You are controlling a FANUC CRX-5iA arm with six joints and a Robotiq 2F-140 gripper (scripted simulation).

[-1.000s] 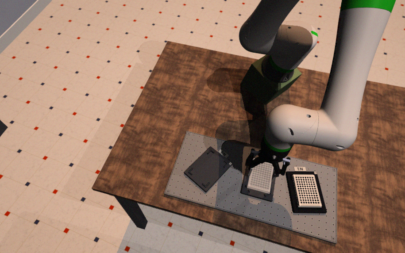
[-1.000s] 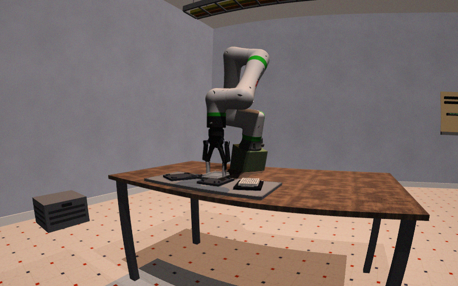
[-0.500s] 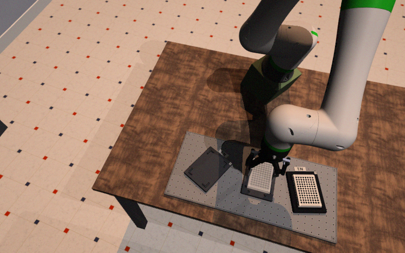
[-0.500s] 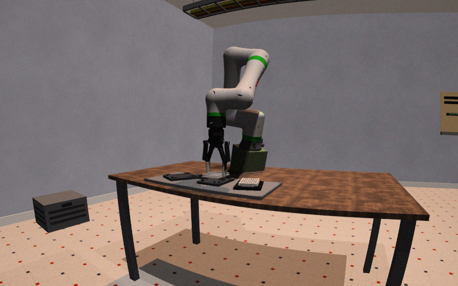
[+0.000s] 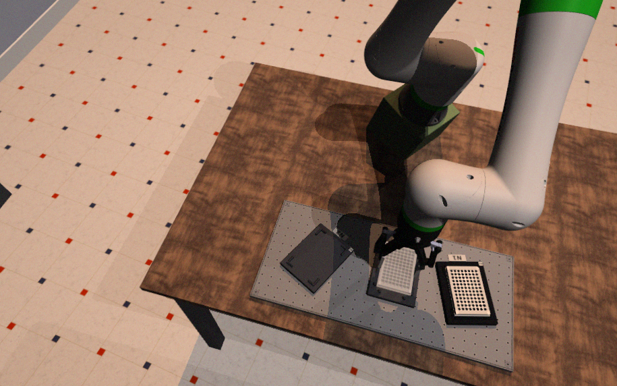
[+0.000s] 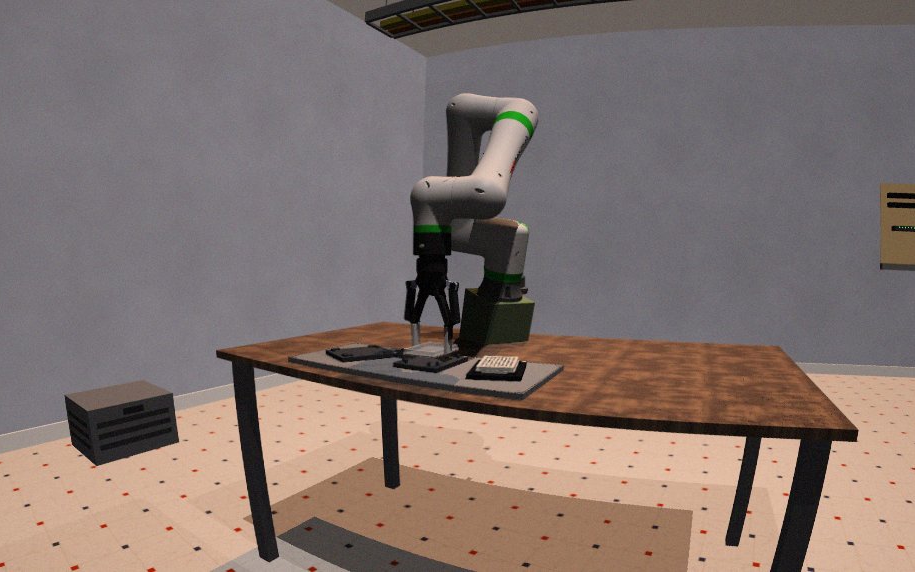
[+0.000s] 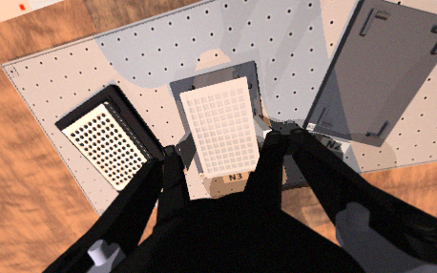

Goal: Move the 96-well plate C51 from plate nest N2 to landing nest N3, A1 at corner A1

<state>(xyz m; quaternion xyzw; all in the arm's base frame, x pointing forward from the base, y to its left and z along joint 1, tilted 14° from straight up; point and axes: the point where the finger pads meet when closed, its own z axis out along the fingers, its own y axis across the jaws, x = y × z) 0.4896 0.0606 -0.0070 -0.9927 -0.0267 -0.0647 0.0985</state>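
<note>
Now: the white 96-well plate C51 2 cm below my hand. Also, from my hand: N1 label: 10 cm behind, 15 cm to the left, 6 cm below; then N3 label: 10 cm behind, 1 cm to the right, 6 cm below; then landing nest N3: 5 cm below.
</note>
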